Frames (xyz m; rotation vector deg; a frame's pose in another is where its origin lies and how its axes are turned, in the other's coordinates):
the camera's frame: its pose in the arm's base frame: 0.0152 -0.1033 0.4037 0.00 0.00 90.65
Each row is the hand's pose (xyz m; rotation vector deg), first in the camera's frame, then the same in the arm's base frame.
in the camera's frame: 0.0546 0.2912 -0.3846 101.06 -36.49 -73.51
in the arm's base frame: -0.2766 -0.0520 0.0191 87.61 41.73 -7.86
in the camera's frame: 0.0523 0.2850 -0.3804 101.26 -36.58 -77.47
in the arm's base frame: -0.2704 -0.0542 0.0233 86.92 41.39 -11.72
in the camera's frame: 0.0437 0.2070 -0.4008 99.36 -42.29 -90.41
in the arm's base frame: -0.1923 -0.0620 0.0029 86.48 35.41 -24.18
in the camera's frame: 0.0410 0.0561 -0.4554 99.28 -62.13 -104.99
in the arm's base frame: -0.0414 -0.0629 -0.0517 94.22 22.25 -42.45
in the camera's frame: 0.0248 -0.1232 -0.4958 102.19 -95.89 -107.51
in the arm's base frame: 0.1381 -0.0771 -0.0921 112.10 4.20 -57.55
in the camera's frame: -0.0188 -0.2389 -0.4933 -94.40 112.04 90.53
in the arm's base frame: 0.2543 -0.1194 -0.0896 127.08 -10.13 -62.63
